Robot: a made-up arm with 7 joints. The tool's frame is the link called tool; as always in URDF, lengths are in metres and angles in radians. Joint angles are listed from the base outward.
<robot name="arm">
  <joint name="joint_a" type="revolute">
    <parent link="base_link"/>
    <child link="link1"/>
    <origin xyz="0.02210 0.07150 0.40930" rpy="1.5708 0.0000 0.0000"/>
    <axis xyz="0 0 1"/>
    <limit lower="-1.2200" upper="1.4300"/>
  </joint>
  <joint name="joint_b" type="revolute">
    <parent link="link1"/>
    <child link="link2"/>
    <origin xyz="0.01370 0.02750 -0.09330" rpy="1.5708 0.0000 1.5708"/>
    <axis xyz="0 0 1"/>
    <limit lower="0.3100" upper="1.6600"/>
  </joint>
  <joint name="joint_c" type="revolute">
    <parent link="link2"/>
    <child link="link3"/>
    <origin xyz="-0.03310 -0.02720 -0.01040" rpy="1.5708 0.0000 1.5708"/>
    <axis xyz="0 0 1"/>
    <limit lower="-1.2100" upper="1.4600"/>
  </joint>
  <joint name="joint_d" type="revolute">
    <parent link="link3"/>
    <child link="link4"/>
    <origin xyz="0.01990 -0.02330 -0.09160" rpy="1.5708 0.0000 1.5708"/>
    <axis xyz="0 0 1"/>
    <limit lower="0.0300" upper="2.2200"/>
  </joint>
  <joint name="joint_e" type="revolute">
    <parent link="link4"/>
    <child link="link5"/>
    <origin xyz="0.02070 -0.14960 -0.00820" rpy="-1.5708 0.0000 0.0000"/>
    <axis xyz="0 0 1"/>
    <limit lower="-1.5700" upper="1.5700"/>
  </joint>
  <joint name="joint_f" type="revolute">
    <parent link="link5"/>
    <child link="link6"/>
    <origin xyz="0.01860 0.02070 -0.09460" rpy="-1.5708 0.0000 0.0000"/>
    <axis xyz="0 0 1"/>
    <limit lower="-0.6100" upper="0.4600"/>
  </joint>
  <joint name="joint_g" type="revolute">
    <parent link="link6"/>
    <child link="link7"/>
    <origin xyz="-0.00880 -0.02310 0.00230" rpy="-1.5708 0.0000 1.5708"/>
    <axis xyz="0 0 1"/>
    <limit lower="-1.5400" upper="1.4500"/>
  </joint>
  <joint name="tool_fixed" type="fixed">
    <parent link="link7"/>
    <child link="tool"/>
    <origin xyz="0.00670 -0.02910 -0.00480" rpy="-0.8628 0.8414 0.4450"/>
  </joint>
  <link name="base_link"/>
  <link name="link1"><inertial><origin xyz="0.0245 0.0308 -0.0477"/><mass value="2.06"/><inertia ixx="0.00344" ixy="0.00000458" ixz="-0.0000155" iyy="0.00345" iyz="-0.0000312" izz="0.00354"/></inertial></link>
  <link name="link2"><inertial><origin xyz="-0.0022 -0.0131 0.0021"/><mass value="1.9"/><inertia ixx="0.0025" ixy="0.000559" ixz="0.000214" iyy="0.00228" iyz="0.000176" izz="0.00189"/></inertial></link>
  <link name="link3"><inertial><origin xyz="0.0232 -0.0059 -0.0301"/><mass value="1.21"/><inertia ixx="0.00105" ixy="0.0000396" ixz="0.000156" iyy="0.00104" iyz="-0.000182" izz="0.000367"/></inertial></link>
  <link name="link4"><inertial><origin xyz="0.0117 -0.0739 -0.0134"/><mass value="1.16"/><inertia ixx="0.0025" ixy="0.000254" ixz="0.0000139" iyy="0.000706" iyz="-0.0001" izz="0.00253"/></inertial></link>
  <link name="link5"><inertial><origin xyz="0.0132 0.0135 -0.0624"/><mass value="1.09"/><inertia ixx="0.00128" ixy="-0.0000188" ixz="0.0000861" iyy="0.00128" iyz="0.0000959" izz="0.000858"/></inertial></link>
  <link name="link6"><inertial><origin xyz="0.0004 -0.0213 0.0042"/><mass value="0.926"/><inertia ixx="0.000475" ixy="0" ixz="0" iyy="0.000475" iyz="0" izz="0.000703"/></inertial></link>
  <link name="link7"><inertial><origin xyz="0.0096 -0.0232 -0.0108"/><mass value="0.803"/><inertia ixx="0.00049" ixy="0" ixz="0" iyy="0.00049" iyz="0" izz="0.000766"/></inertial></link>
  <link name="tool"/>
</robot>
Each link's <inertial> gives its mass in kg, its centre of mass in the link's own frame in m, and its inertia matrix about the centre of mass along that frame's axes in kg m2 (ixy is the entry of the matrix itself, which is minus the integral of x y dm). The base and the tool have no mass. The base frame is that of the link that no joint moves.
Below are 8 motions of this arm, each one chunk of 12 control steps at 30 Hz.
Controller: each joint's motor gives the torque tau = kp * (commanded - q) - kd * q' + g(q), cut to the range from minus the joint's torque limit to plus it. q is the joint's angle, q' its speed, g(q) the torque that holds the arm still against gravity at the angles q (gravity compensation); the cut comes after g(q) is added. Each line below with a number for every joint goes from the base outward.
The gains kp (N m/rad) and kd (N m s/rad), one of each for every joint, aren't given. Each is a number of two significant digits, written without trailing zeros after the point. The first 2 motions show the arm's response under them.
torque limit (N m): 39 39 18 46 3.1 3.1 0.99
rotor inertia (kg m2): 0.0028 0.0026 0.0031 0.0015 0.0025 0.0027 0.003
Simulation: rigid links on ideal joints. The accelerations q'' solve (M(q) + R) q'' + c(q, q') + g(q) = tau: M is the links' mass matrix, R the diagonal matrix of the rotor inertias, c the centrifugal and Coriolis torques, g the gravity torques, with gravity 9.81 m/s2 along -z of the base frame. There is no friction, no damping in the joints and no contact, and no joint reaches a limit. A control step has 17 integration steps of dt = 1/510 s. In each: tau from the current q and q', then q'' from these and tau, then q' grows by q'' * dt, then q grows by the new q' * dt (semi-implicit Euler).
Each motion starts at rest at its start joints. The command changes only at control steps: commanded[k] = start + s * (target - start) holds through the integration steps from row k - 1 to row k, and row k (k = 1, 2, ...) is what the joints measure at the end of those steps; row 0 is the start. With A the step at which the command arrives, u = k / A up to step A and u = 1 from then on. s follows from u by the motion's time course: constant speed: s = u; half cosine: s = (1 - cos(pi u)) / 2; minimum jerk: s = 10 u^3 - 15 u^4 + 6 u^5; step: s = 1 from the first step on.
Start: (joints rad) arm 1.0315 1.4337 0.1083 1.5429 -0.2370 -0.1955 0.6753
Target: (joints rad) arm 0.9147 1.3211 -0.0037 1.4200 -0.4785 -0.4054 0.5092
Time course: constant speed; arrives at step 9
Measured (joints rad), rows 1 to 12:
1: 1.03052 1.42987 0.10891 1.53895 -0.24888 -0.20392 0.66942
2: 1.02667 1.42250 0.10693 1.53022 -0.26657 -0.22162 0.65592
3: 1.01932 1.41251 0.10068 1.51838 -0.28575 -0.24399 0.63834
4: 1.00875 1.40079 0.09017 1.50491 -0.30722 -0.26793 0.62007
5: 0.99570 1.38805 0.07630 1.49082 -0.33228 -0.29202 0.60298
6: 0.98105 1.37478 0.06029 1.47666 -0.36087 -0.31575 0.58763
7: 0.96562 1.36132 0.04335 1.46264 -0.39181 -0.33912 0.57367
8: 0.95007 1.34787 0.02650 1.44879 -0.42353 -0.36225 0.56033
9: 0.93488 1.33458 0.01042 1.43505 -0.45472 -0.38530 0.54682
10: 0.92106 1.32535 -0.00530 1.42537 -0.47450 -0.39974 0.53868
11: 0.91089 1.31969 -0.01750 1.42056 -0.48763 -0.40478 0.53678
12: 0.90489 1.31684 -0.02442 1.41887 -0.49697 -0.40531 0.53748
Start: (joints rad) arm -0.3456 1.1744 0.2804 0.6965 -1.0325 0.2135 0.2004
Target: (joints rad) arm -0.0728 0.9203 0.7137 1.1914 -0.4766 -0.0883 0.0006
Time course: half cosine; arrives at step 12
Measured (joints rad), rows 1 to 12:
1: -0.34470 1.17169 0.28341 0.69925 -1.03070 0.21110 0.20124
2: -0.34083 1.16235 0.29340 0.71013 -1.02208 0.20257 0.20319
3: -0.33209 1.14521 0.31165 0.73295 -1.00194 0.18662 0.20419
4: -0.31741 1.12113 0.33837 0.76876 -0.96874 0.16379 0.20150
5: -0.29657 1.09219 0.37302 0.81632 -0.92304 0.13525 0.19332
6: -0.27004 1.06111 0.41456 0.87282 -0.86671 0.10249 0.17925
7: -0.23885 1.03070 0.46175 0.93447 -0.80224 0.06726 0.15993
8: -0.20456 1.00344 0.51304 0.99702 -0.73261 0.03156 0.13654
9: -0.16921 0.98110 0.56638 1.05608 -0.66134 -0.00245 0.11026
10: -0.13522 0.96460 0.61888 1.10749 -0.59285 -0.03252 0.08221
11: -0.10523 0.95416 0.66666 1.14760 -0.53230 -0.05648 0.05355
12: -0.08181 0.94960 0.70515 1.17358 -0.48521 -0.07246 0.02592
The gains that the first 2 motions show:
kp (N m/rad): 74 110 45 140 4.8 6 1.6
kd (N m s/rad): 5 5.8 2.4 7.8 0.22 0.28 0.15
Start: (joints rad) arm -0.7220 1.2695 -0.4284 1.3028 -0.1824 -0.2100 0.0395
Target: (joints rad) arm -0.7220 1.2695 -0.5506 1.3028 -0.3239 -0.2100 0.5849
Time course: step
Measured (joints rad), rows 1 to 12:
1: -0.70852 1.27727 -0.45716 1.30144 -0.20385 -0.21383 0.11557
2: -0.70609 1.27843 -0.48574 1.30168 -0.24827 -0.21479 0.24318
3: -0.71041 1.27503 -0.51294 1.30264 -0.29033 -0.21257 0.36030
4: -0.71767 1.27039 -0.53680 1.30339 -0.32234 -0.20995 0.45069
5: -0.72497 1.26649 -0.55517 1.30367 -0.34322 -0.20820 0.51479
6: -0.73046 1.26411 -0.56687 1.30361 -0.35405 -0.20743 0.55738
7: -0.73335 1.26328 -0.57201 1.30340 -0.35658 -0.20739 0.58345
8: -0.73370 1.26369 -0.57174 1.30316 -0.35298 -0.20779 0.59725
9: -0.73208 1.26492 -0.56779 1.30296 -0.34562 -0.20843 0.60229
10: -0.72930 1.26653 -0.56199 1.30280 -0.33684 -0.20912 0.60158
11: -0.72615 1.26815 -0.55593 1.30269 -0.32853 -0.20973 0.59760
12: -0.72327 1.26952 -0.55076 1.30264 -0.32199 -0.21020 0.59235

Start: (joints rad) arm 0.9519 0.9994 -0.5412 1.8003 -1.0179 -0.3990 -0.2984
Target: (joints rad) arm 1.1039 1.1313 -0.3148 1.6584 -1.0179 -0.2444 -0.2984
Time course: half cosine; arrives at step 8
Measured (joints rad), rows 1 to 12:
1: 0.95352 1.00124 -0.54001 1.79857 -1.02096 -0.39534 -0.29838
2: 0.95937 1.00810 -0.53374 1.79171 -1.03108 -0.38268 -0.29784
3: 0.97077 1.02146 -0.51808 1.77768 -1.04629 -0.36061 -0.29605
4: 0.98768 1.04060 -0.49136 1.75677 -1.06001 -0.33295 -0.29294
5: 1.00894 1.06323 -0.45501 1.73137 -1.06610 -0.30478 -0.28906
6: 1.03262 1.08622 -0.41284 1.70523 -1.06111 -0.28083 -0.28528
7: 1.05631 1.10629 -0.37022 1.68266 -1.04436 -0.26468 -0.28265
8: 1.07731 1.12049 -0.33314 1.66747 -1.01771 -0.25849 -0.28240
9: 1.09401 1.12846 -0.30645 1.66036 -0.98881 -0.25906 -0.28566
10: 1.10585 1.13227 -0.29137 1.65841 -0.96899 -0.26003 -0.29203
11: 1.11259 1.13370 -0.28616 1.65854 -0.96364 -0.25877 -0.29910
12: 1.11478 1.13381 -0.28820 1.65902 -0.97058 -0.25570 -0.30432

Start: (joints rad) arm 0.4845 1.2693 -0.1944 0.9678 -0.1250 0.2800 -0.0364
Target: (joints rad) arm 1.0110 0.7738 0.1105 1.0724 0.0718 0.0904 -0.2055
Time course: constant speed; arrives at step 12
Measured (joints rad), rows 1 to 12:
1: 0.49908 1.24967 -0.18512 0.96920 -0.11988 0.27201 -0.03686
2: 0.52457 1.21793 -0.17003 0.97455 -0.10685 0.25882 -0.03979
3: 0.55722 1.18066 -0.15106 0.98223 -0.09276 0.24432 -0.04601
4: 0.59461 1.14119 -0.12924 0.99102 -0.07921 0.22965 -0.05537
5: 0.63518 1.10106 -0.10524 1.00026 -0.06532 0.21488 -0.06721
6: 0.67785 1.06086 -0.07960 1.00959 -0.05015 0.19991 -0.08080
7: 0.72182 1.02078 -0.05286 1.01884 -0.03348 0.18466 -0.09547
8: 0.76651 0.98075 -0.02551 1.02796 -0.01568 0.16915 -0.11074
9: 0.81147 0.94067 0.00198 1.03694 0.00264 0.15346 -0.12625
10: 0.85639 0.90040 0.02925 1.04580 0.02090 0.13764 -0.14176
11: 0.90109 0.85988 0.05607 1.05457 0.03876 0.12175 -0.15711
12: 0.94549 0.81906 0.08234 1.06328 0.05608 0.10582 -0.17220

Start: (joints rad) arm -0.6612 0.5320 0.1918 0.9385 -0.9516 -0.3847 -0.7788
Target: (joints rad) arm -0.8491 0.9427 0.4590 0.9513 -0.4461 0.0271 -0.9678
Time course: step
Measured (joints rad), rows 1 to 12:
1: -0.74636 0.65528 0.17687 0.95265 -0.89142 -0.16501 -0.80002
2: -0.81922 0.76804 0.26203 0.93816 -0.79102 0.00481 -0.85000
3: -0.84927 0.84743 0.36094 0.92708 -0.61202 0.02718 -0.88691
4: -0.84627 0.90488 0.44345 0.92976 -0.43683 0.00695 -0.90014
5: -0.83126 0.94631 0.50157 0.93894 -0.33292 -0.00325 -0.90404
6: -0.81797 0.97160 0.53237 0.94842 -0.30557 0.00190 -0.90871
7: -0.81169 0.98196 0.53836 0.95551 -0.32588 0.01376 -0.91611
8: -0.81293 0.98069 0.52679 0.95918 -0.36450 0.02476 -0.92520
9: -0.81987 0.97198 0.50617 0.95954 -0.40355 0.03164 -0.93477
10: -0.82981 0.96004 0.48367 0.95755 -0.43523 0.03434 -0.94410
11: -0.84011 0.94837 0.46412 0.95455 -0.45738 0.03424 -0.95279
12: -0.84879 0.93928 0.45007 0.95168 -0.47034 0.03282 -0.96043

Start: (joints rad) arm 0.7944 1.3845 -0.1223 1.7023 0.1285 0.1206 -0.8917
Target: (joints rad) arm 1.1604 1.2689 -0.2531 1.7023 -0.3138 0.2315 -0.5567
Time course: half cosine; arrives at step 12
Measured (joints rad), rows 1 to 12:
1: 0.79652 1.38347 -0.12371 1.70204 0.12630 0.12094 -0.89049
2: 0.80426 1.37996 -0.12847 1.70135 0.11704 0.12253 -0.88553
3: 0.81965 1.37351 -0.13700 1.70052 0.09642 0.12656 -0.87464
4: 0.84342 1.36429 -0.14873 1.69988 0.06267 0.13392 -0.85674
5: 0.87512 1.35283 -0.16265 1.69963 0.01680 0.14478 -0.83182
6: 0.91336 1.33984 -0.17761 1.69986 -0.03801 0.15854 -0.80079
7: 0.95592 1.32611 -0.19258 1.70050 -0.09732 0.17406 -0.76533
8: 1.00002 1.31251 -0.20668 1.70144 -0.15623 0.18993 -0.72764
9: 1.04266 1.29987 -0.21919 1.70253 -0.21015 0.20476 -0.69019
10: 1.08083 1.28902 -0.22950 1.70363 -0.25522 0.21736 -0.65547
11: 1.11187 1.28068 -0.23707 1.70462 -0.28853 0.22686 -0.62573
12: 1.13365 1.27544 -0.24142 1.70543 -0.30814 0.23270 -0.60290

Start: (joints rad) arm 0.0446 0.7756 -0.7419 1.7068 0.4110 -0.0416 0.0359
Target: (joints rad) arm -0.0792 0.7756 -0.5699 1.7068 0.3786 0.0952 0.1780
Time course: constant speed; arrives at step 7
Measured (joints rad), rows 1 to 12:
1: 0.03715 0.77468 -0.73386 1.70762 0.40503 -0.03344 0.04070
2: 0.02538 0.77417 -0.71861 1.70803 0.39749 -0.01798 0.05127
3: 0.01141 0.77415 -0.69800 1.70804 0.39202 0.00047 0.06559
4: -0.00370 0.77444 -0.67401 1.70779 0.38887 0.01978 0.08182
5: -0.01949 0.77487 -0.64832 1.70745 0.38687 0.03927 0.09894
6: -0.03579 0.77527 -0.62216 1.70714 0.38478 0.05878 0.11654
7: -0.05250 0.77557 -0.59626 1.70692 0.38191 0.07831 0.13462
8: -0.06232 0.77663 -0.57894 1.70586 0.38486 0.08956 0.14822
9: -0.06806 0.77718 -0.56943 1.70531 0.38878 0.09352 0.15663
10: -0.07172 0.77720 -0.56567 1.70528 0.38960 0.09457 0.16195
11: -0.07429 0.77686 -0.56547 1.70557 0.38741 0.09483 0.16592
12: -0.07618 0.77639 -0.56699 1.70597 0.38391 0.09495 0.16938

